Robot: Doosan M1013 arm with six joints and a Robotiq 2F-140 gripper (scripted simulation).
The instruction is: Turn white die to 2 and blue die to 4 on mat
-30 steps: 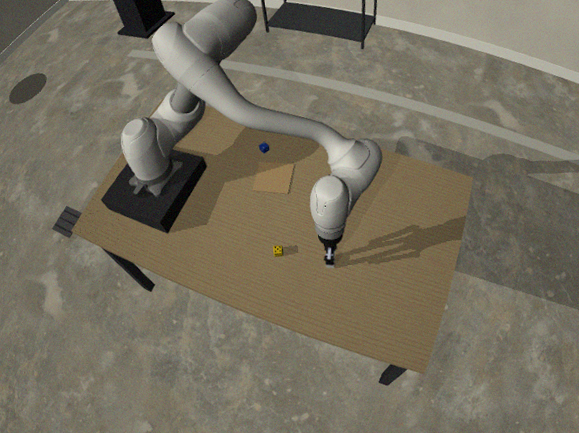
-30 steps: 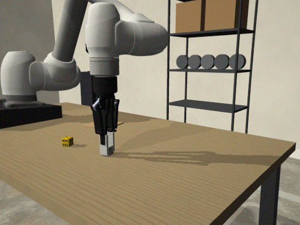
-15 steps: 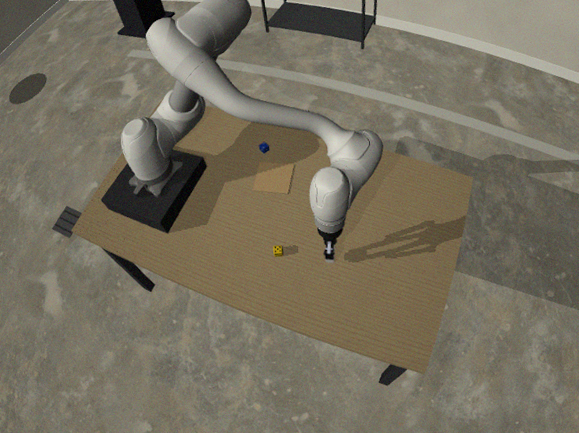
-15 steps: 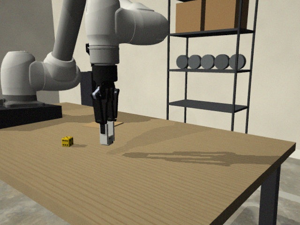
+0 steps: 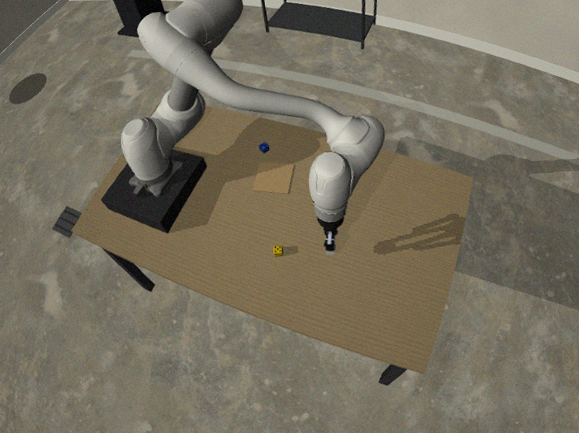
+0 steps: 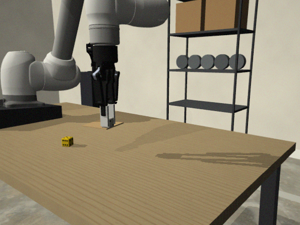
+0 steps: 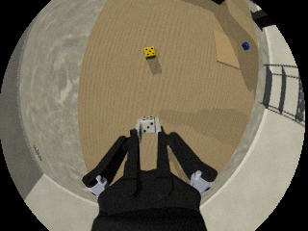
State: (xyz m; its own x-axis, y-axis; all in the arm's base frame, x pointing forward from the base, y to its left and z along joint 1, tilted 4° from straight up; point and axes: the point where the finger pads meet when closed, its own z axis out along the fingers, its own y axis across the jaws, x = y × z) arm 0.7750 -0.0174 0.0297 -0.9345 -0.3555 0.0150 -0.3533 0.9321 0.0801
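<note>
My gripper is now 18 cm past the yellow die, 5 cm to the left of it and 12 cm above it. From my hand the other things lie so: blue die (45 cm behind, 34 cm to the left, 12 cm below); white die (3 cm below); mat (35 cm behind, 23 cm to the left, 13 cm below).
</note>
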